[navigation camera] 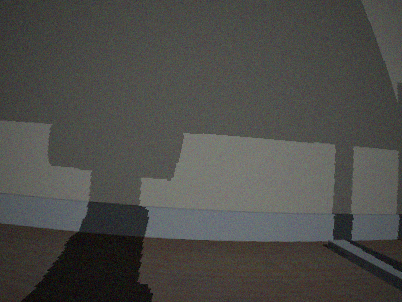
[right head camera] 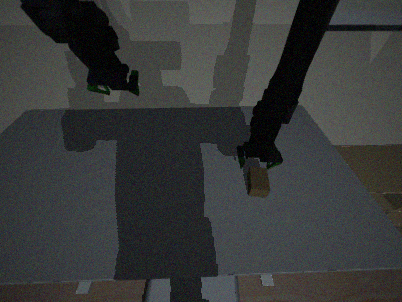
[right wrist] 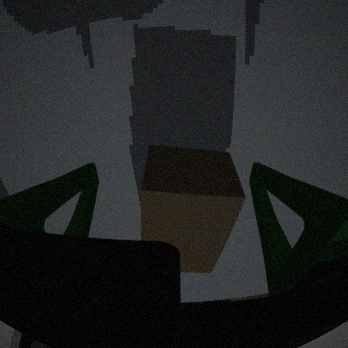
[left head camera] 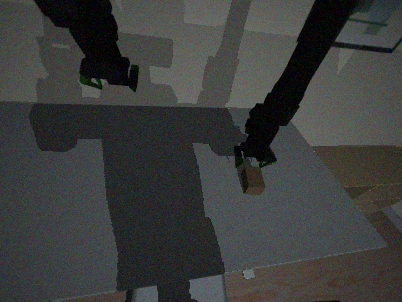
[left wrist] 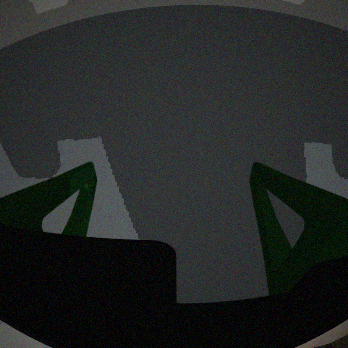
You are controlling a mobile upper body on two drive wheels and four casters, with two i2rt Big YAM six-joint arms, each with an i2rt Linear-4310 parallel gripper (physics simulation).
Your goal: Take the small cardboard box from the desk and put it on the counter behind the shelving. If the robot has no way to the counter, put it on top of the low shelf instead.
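Frame: origin at the left arm's base, x right, y ahead, z up, level; metres.
Seen in the pictures: left gripper, fingertip midpoint: (right head camera: 124, 93) (left head camera: 118, 89) (left wrist: 172, 170); right gripper, fingertip midpoint: (right head camera: 253, 167) (right wrist: 173, 171) (left head camera: 247, 167).
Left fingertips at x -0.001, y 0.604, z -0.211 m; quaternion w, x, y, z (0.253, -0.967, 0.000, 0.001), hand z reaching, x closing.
A point is followed by its place in that frame.
The small brown cardboard box (left head camera: 253, 180) @[x 0.450, y 0.406, z -0.410 m] (right head camera: 258, 182) @[x 0.452, y 0.405, z -0.410 m] (right wrist: 190, 210) @[x 0.462, y 0.456, z -0.410 m] stands on the grey desk (left head camera: 300, 210) @[x 0.616, y 0.316, z -0.460 m] (right head camera: 310, 215) @[x 0.614, y 0.321, z -0.460 m] (right wrist: 295, 100) @[x 0.539, y 0.512, z -0.460 m], in the right half of both head views. My right gripper (left head camera: 255, 162) (right head camera: 259, 163) @[x 0.452, y 0.475, z -0.423 m] (right wrist: 173, 171) @[x 0.452, y 0.475, z -0.423 m] is open with its fingers spread; in the right wrist view the box shows between and beyond the fingertips, apart from both. My left gripper (left head camera: 116, 85) @[x -0.001, y 0.604, z -0.211 m] (right head camera: 119, 91) @[x -0.001, y 0.604, z -0.211 m] (left wrist: 172, 170) @[x -0.001, y 0.604, z -0.211 m] is open and empty, raised near the wall-side edge of the desk. The counter and the low shelf cannot be made out in these views.
A pale wall (left head camera: 360, 100) @[x 1.370, y 1.018, z -0.393 m] (right head camera: 350, 90) @[x 1.059, y 1.000, z -0.389 m] (navigation camera: 250, 175) @[x 0.398, y 0.961, z -1.208 m] rises behind the desk, with a dark-framed picture (left head camera: 370, 46) @[x 1.114, y 0.981, z -0.090 m] at the upper right of the left head view. Tan surfaces (left head camera: 370, 165) @[x 1.662, y 0.798, z -0.800 m] (right head camera: 370, 165) @[x 1.344, y 0.809, z -0.800 m] show past the desk's right edge. A grey bar (navigation camera: 370, 262) lies on the wooden floor (navigation camera: 225, 270) @[x 0.306, y 0.772, z -1.410 m].
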